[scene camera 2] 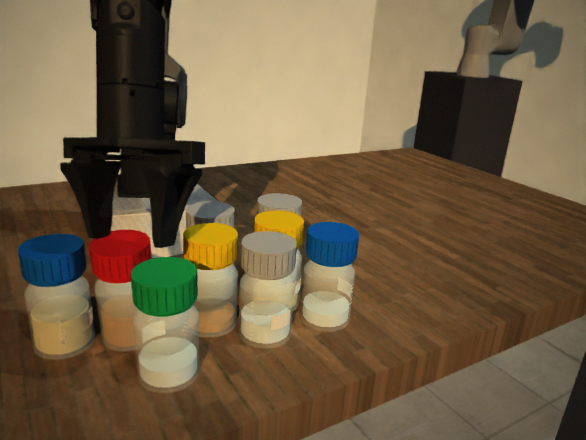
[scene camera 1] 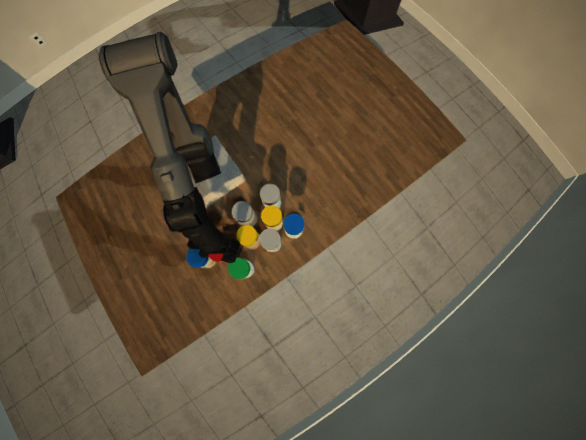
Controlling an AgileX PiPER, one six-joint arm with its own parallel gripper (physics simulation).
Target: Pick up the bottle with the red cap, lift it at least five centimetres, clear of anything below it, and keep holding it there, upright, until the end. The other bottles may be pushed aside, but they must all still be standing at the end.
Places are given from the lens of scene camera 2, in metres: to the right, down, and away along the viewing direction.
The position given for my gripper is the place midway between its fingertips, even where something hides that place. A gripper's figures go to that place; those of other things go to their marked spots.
my gripper (scene camera 2: 130, 241): -0.15, 0.02, 0.45
green-capped bottle (scene camera 2: 166, 324): -0.10, 0.09, 0.41
